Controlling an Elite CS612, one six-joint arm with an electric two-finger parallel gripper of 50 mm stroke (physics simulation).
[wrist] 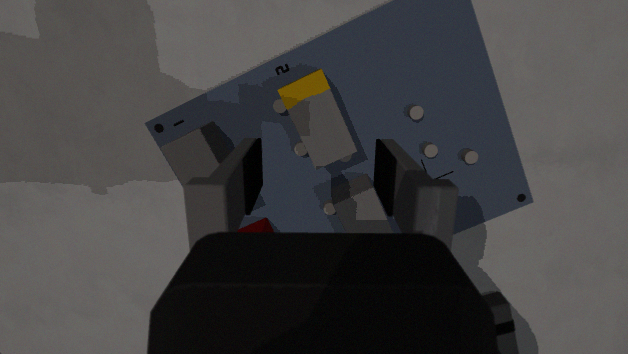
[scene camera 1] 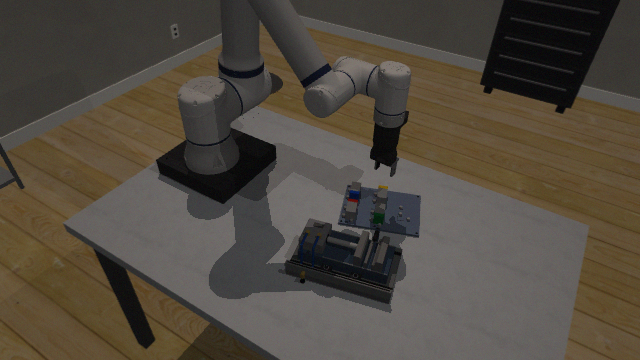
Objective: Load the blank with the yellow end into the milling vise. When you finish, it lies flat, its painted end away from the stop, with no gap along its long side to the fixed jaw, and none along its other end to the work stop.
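The blank with the yellow end [scene camera 1: 382,192] [wrist: 325,127] lies on the blue-grey board [scene camera 1: 413,210] [wrist: 400,60], beside the mark 2, its yellow end toward the board's numbered edge. My gripper [scene camera 1: 385,170] [wrist: 318,162] is open and empty, above the board; in the wrist view the blank shows beyond and partly between the fingers, and is not touched. The milling vise [scene camera 1: 340,284] stands in front of the board. Its movable jaw [scene camera 1: 361,249] and fixed jaw [scene camera 1: 381,252] are apart, with no blank visible between them. The dark work stop [scene camera 1: 376,235] is at the jaws' board-side end.
Blanks with a blue end [scene camera 1: 354,194], a red end [scene camera 1: 352,210] [wrist: 257,226] and a green end [scene camera 1: 379,217] lie on the board near the yellow-ended one. Small round pegs [wrist: 416,112] stand up from it. Blue hoses [scene camera 1: 314,251] rise at the vise's left end.
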